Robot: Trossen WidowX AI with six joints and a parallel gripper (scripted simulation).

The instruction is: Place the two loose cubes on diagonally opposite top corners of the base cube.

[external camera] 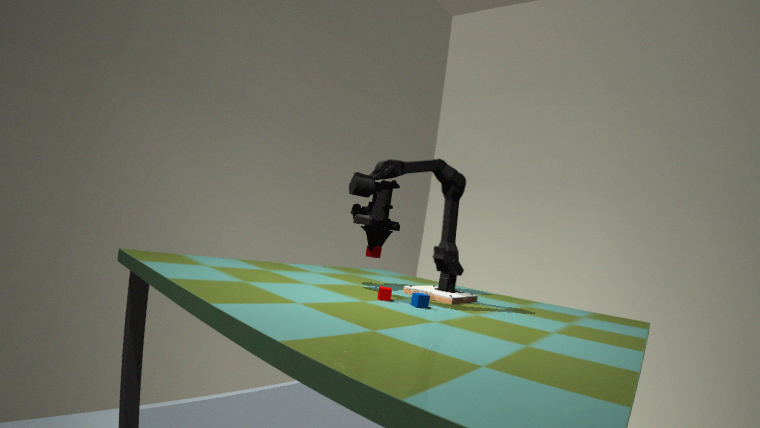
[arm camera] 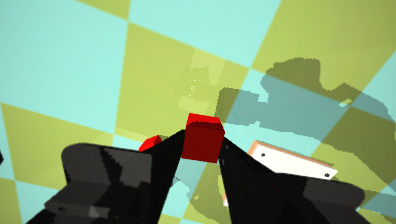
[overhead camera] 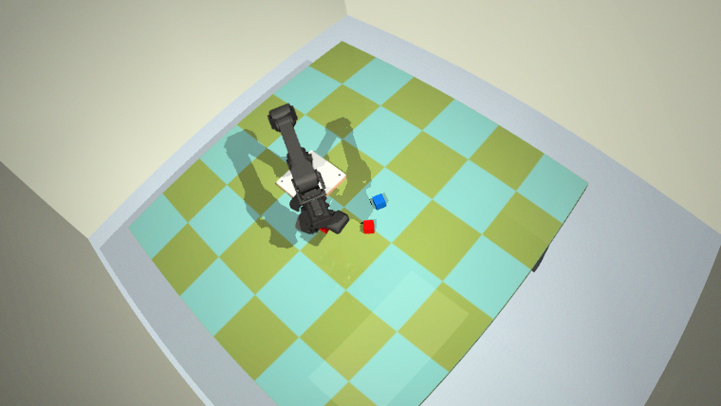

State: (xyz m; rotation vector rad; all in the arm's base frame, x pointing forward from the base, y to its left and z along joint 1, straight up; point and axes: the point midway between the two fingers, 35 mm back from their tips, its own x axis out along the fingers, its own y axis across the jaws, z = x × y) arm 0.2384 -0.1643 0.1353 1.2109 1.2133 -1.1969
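Now: the blue cube 60 mm ahead of my gripper tip, 200 mm to the left of it and 110 mm below it.
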